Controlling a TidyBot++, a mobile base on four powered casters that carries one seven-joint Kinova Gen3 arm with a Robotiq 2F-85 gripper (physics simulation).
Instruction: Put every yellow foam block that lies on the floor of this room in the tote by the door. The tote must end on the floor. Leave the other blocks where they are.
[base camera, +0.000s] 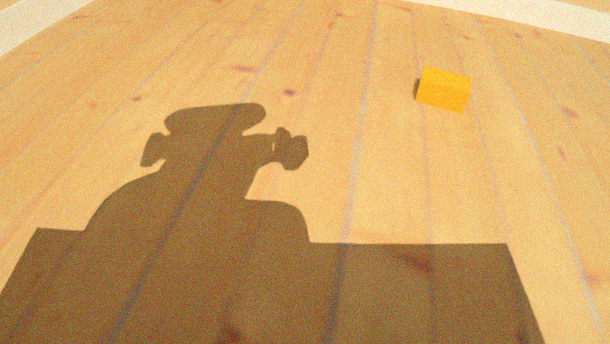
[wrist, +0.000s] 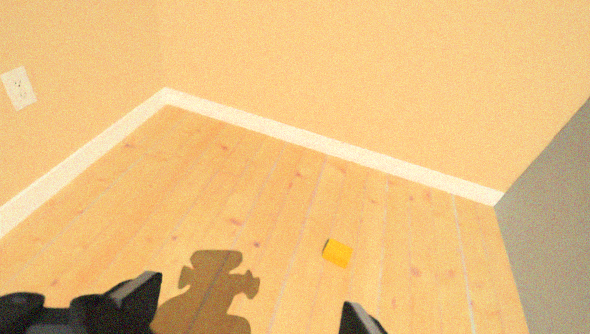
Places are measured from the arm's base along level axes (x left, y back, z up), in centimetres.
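Pixels of known places: gripper, between the fingertips: (wrist: 251, 307).
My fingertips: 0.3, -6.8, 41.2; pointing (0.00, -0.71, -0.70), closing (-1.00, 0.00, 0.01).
Behind a point stands the place of what it marks, as x, y, z.
A yellow foam block (base camera: 443, 90) @[-25.6, -62.6, -36.0] (wrist: 338, 253) @[-26.5, -63.8, -35.2] lies on the wooden floor, right of centre and toward the back in the base camera view. In the wrist view it is right of centre, beyond the fingers and apart from them. My gripper (wrist: 251, 307) @[0.3, -6.8, 41.2] is open with its fingers wide apart, high above the floor, and nothing shows between the fingertips. The gripper does not show in the base camera view. The tote and the door do not show in either view.
A white baseboard (base camera: 525, 17) @[-71.5, -114.5, -37.7] (wrist: 330, 145) @[-24.0, -124.1, -34.1] runs along the walls behind the block and at the left, meeting in a corner. A grey surface (wrist: 555, 215) @[-99.9, -78.1, -12.2] stands at the right. The robot's shadow (base camera: 200, 215) @[12.4, -36.6, -39.7] (wrist: 212, 285) @[13.2, -47.5, -39.7] falls on the floor left of the block.
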